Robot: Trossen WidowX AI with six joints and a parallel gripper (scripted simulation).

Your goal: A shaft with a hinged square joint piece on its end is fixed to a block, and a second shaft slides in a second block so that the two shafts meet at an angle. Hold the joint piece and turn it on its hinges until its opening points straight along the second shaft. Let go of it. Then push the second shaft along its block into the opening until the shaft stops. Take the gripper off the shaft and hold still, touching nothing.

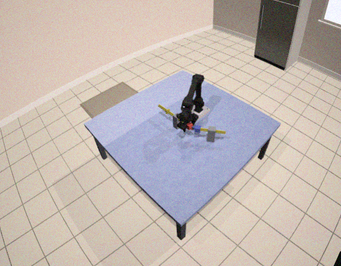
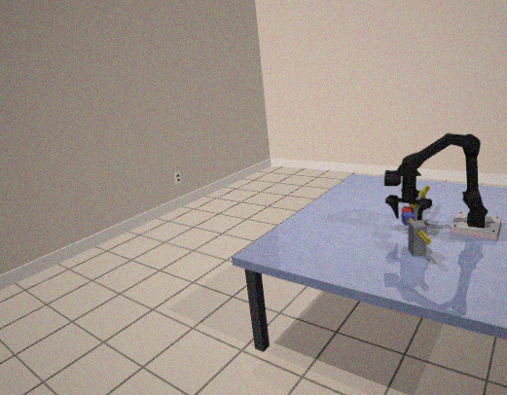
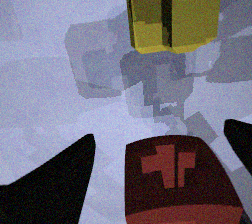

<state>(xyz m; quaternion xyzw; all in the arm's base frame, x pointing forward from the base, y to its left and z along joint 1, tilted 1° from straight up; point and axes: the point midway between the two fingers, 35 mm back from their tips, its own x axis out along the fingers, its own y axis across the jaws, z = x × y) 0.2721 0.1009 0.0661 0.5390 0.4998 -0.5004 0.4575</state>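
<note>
The red joint piece is 1 cm to the left of my gripper tip and 4 cm above it.
</note>
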